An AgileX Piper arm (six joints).
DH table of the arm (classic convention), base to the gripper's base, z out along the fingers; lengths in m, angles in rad. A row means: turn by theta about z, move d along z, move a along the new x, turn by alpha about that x. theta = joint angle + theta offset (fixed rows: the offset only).
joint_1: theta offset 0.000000; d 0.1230; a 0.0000; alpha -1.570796
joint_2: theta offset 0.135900; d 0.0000; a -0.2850; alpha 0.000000
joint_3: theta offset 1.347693; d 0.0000; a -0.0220; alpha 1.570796
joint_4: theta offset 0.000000; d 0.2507; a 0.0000; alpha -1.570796
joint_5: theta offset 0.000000; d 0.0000; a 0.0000; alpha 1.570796
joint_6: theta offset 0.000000; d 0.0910; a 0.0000; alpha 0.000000
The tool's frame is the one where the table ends.
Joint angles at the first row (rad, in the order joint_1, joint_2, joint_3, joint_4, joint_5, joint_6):
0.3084, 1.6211, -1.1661, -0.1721, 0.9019, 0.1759
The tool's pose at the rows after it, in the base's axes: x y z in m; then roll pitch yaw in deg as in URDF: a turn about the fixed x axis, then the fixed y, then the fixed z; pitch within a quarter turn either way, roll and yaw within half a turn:
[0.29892 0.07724 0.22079 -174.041 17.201 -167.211]
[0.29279 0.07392 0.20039 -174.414 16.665 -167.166]
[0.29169 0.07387 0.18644 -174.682 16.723 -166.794]
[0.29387 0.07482 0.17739 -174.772 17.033 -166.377]
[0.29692 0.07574 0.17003 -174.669 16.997 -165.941]
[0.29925 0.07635 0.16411 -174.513 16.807 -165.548]
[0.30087 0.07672 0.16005 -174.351 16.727 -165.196]
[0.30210 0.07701 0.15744 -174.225 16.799 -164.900]
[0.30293 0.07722 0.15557 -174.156 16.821 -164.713]
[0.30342 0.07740 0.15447 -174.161 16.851 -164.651]
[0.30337 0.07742 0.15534 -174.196 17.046 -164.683]
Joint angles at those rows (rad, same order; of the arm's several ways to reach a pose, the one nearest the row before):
0.2891, 1.6111, -1.0435, -0.1715, 0.8048, 0.1829
0.2815, 1.6219, -0.9687, -0.1717, 0.7271, 0.1843
0.2804, 1.6428, -0.9315, -0.1736, 0.6670, 0.1849
0.2804, 1.6665, -0.9191, -0.1778, 0.6249, 0.1856
0.2804, 1.6915, -0.9173, -0.1840, 0.5983, 0.1862
0.2804, 1.7121, -0.9170, -0.1902, 0.5806, 0.1866
0.2804, 1.7262, -0.9167, -0.1960, 0.5675, 0.1871
0.2804, 1.7354, -0.9166, -0.2009, 0.5567, 0.1874
0.2804, 1.7420, -0.9166, -0.2038, 0.5496, 0.1875
0.2804, 1.7459, -0.9166, -0.2045, 0.5451, 0.1876
0.2804, 1.7431, -0.9166, -0.2040, 0.5444, 0.1877

